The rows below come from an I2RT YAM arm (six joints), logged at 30 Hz.
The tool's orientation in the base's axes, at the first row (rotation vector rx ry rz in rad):
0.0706, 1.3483, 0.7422
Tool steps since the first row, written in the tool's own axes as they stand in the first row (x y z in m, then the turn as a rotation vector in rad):
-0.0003, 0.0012, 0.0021, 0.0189, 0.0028, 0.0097
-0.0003, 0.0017, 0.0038, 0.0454, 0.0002, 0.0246
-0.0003, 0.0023, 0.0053, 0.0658, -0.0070, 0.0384
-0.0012, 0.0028, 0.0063, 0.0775, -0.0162, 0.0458
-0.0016, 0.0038, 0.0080, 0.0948, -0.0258, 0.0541
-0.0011, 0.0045, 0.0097, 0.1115, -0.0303, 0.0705
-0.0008, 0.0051, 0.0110, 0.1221, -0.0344, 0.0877
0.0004, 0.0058, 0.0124, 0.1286, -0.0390, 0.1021
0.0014, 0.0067, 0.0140, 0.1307, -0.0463, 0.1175
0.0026, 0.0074, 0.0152, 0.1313, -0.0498, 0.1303
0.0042, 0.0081, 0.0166, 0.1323, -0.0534, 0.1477
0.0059, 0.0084, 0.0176, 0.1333, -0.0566, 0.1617
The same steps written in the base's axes. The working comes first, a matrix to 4 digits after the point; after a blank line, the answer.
The tool's axes in the first row as the columns of a matrix, in the base's axes (used below as rounded here):
0.0321, -0.4426, 0.8961
0.5204, 0.7729, 0.3631
-0.8533, 0.4547, 0.2552

0.0013, 0.0015, 0.0013, 0.0081, 0.0155, -0.0124
0.0026, 0.0025, 0.0020, 0.0234, 0.0327, -0.0324
0.0037, 0.0035, 0.0027, 0.0396, 0.0428, -0.0495
0.0044, 0.0038, 0.0039, 0.0507, 0.0444, -0.0618
0.0054, 0.0050, 0.0051, 0.0629, 0.0490, -0.0788
0.0067, 0.0064, 0.0055, 0.0802, 0.0602, -0.0909
0.0076, 0.0075, 0.0058, 0.0977, 0.0688, -0.0974
0.0086, 0.0092, 0.0055, 0.1129, 0.0739, -0.1014
0.0096, 0.0110, 0.0054, 0.1300, 0.0749, -0.1026
0.0104, 0.0126, 0.0050, 0.1430, 0.0772, -0.1014
0.0114, 0.0145, 0.0043, 0.1602, 0.0812, -0.0995
0.0122, 0.0160, 0.0033, 0.1742, 0.0843, -0.0982

